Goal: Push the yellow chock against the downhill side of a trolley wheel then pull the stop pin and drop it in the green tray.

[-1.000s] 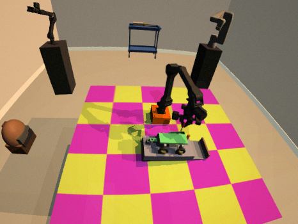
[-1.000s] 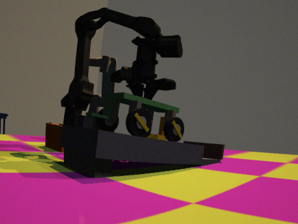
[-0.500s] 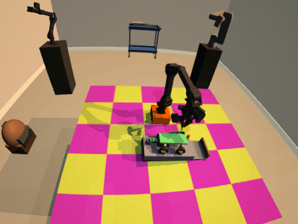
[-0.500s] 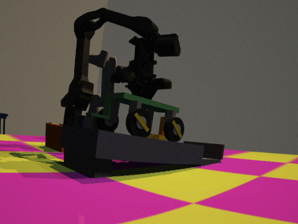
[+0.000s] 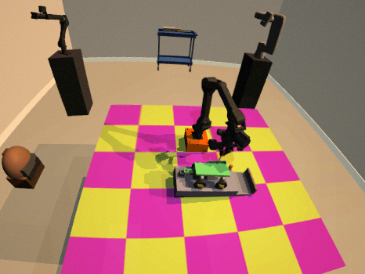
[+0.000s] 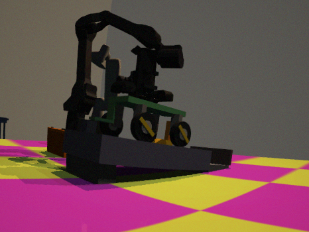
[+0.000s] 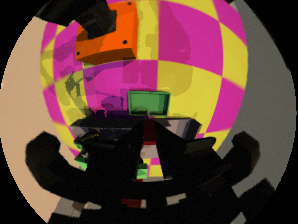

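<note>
Right now the green tray is 120 mm below my gripper tip. From my gripper tip the other things lie so: trolley (110 mm ahead, 100 mm to the right); then red-headed stop pin (right at my gripper tip); then yellow chock (80 mm ahead, 30 mm below).
</note>
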